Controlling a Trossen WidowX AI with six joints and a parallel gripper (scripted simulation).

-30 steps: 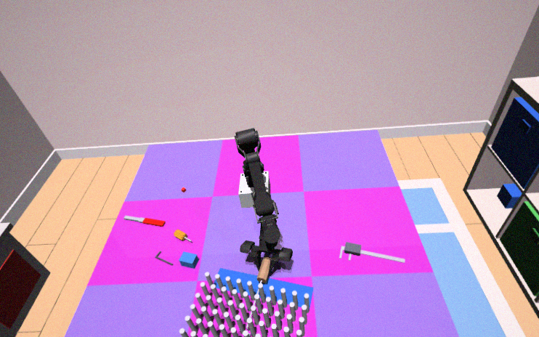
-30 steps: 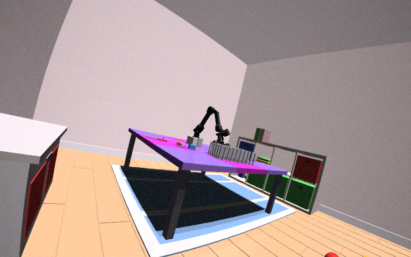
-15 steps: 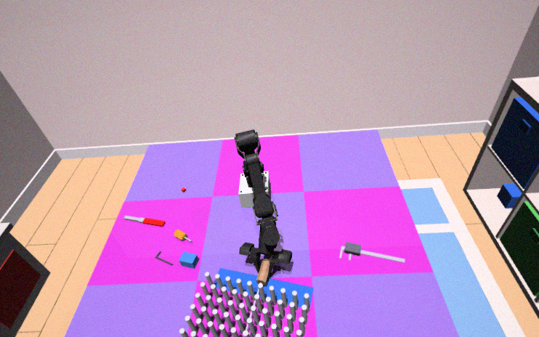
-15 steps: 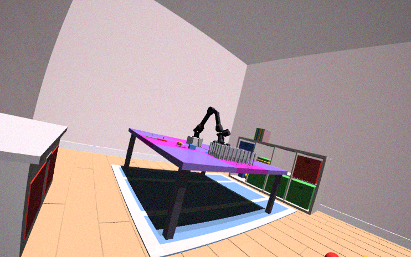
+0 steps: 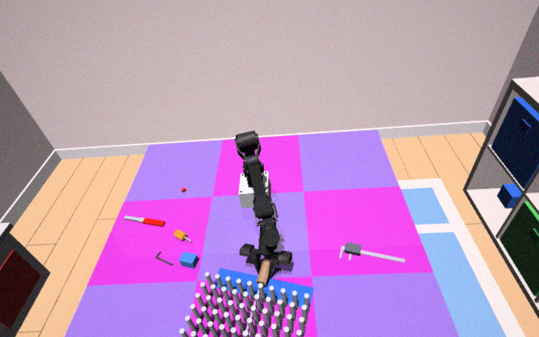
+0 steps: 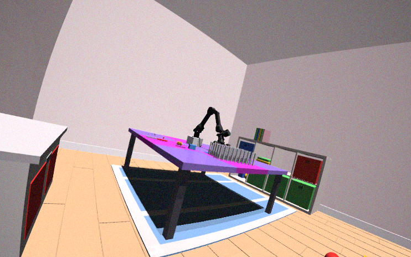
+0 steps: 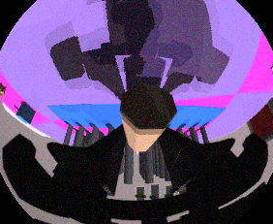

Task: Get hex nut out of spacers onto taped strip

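Now: the blue taped strip 3 cm below my gripper tip, 3 cm ahead of it and 1 cm to the right of it. From my gripper tip the other things lie so: small screwdriver (35 cm to the right, 20 cm behind, 1 cm below); then hook tool (9 cm ahead, 3 cm to the right); then blue cube (30 cm to the right, 8 cm behind, 1 cm below).
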